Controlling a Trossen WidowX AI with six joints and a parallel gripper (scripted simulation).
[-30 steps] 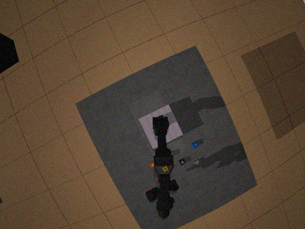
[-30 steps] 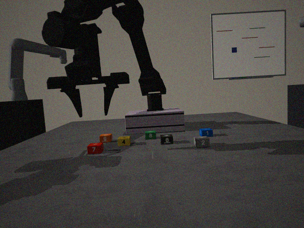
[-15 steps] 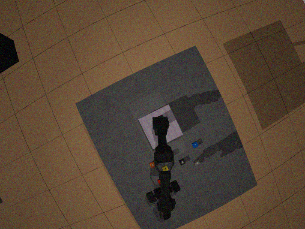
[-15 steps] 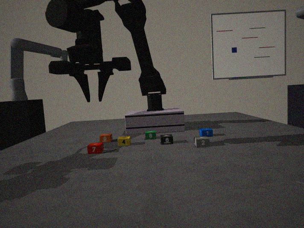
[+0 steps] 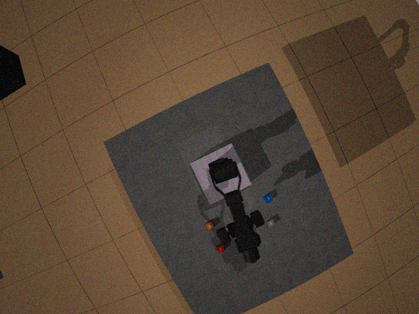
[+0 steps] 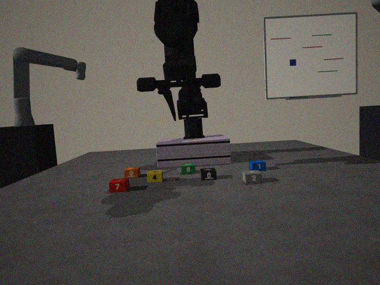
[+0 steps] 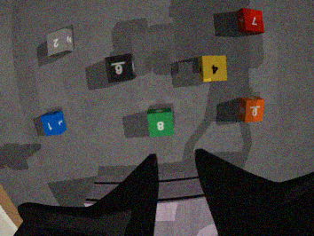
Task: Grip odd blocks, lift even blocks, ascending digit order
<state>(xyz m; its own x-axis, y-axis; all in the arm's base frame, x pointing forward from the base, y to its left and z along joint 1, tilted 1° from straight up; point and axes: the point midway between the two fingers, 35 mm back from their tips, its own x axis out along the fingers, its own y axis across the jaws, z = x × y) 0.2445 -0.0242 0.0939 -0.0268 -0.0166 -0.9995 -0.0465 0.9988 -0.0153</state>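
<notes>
Now: gripper tip 120 mm above the green 8 block, 20 mm past it and 10 mm to the right of it. The rest, counted from my gripper tip: yellow 4 block 120 mm below, 60 mm to the right, 50 mm ahead; then orange 9 block 130 mm to the right, 120 mm below, 10 mm behind; then black 6 block 120 mm below, 60 mm ahead, 50 mm to the left.
</notes>
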